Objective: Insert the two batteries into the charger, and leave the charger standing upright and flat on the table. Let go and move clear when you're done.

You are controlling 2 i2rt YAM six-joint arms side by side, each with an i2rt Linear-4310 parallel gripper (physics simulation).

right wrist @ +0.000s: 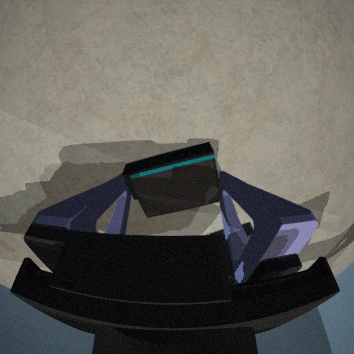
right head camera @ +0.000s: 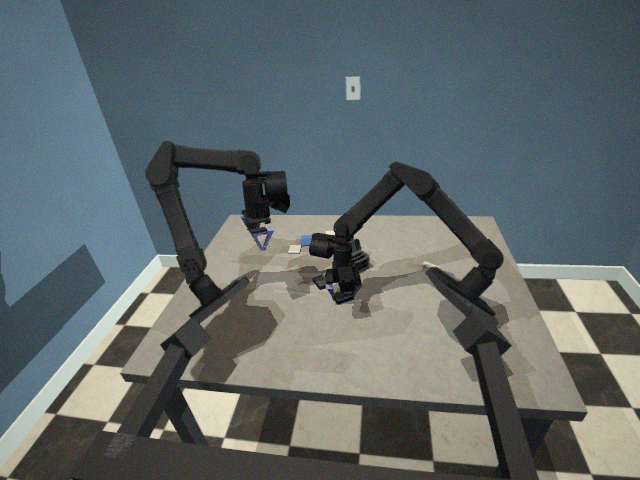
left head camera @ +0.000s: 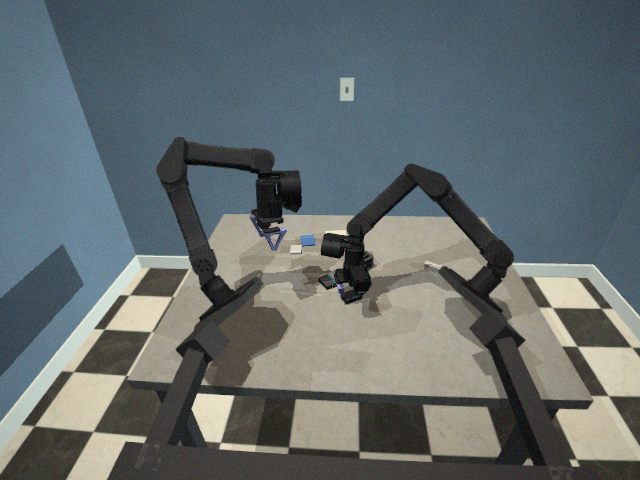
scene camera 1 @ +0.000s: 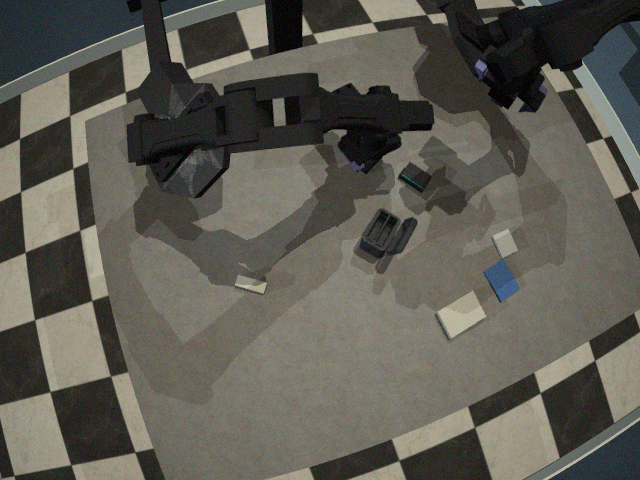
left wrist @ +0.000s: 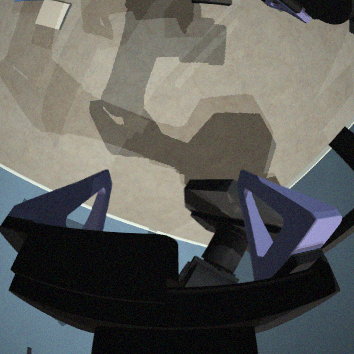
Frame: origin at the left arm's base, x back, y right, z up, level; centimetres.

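Seen in the pictures: left gripper, fingertip midpoint: (right head camera: 258,243) (left head camera: 268,243) (left wrist: 174,176); right gripper, fingertip midpoint: (right wrist: 174,178) (right head camera: 343,297) (left head camera: 351,297) (scene camera 1: 366,160); left arm's base at its link origin: (right head camera: 214,300) (left head camera: 226,302) (scene camera 1: 479,40) (left wrist: 236,227); right arm's base at its link origin: (right head camera: 464,294) (left head camera: 474,292).
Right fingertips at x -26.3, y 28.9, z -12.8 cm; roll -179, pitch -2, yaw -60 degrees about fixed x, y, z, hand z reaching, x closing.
Observation:
Offsets run from my right fingertips to a thing's top centre.
My right gripper (left head camera: 353,292) (right head camera: 343,292) (right wrist: 174,178) is low over the table, its fingers partly closed against both ends of a black battery {dz +1.3, dx +0.0, dy +0.1 cm} (left head camera: 352,298) (right head camera: 343,298) (right wrist: 175,187) with a teal stripe. The other battery {dz +1.3, dx -4.3, dy -9.7 cm} (left head camera: 326,281) (right head camera: 319,281) (scene camera 1: 415,177) lies on the table close by. The dark charger (right head camera: 360,260) (scene camera 1: 379,232) stands behind the right gripper in the head views, partly hidden by the arm; its two slots look empty in scene camera 1, and a dark raised part is beside them. My left gripper (left head camera: 265,238) (left wrist: 174,176) is open and empty, high at the left.
A blue block {dz +0.3, dx -27.2, dy -26.4 cm} (left head camera: 307,240) (scene camera 1: 501,280), a small white block {dz +0.6, dx -19.5, dy -28.4 cm} (left head camera: 295,249) (scene camera 1: 504,243) and a larger cream block {dz +1.2, dx -33.5, dy -16.1 cm} (scene camera 1: 460,315) lie towards the back of the table. Another cream block {dz +1.0, dx -25.1, dy +23.8 cm} (left head camera: 432,265) (scene camera 1: 250,284) lies near the right arm's base in the left head view.

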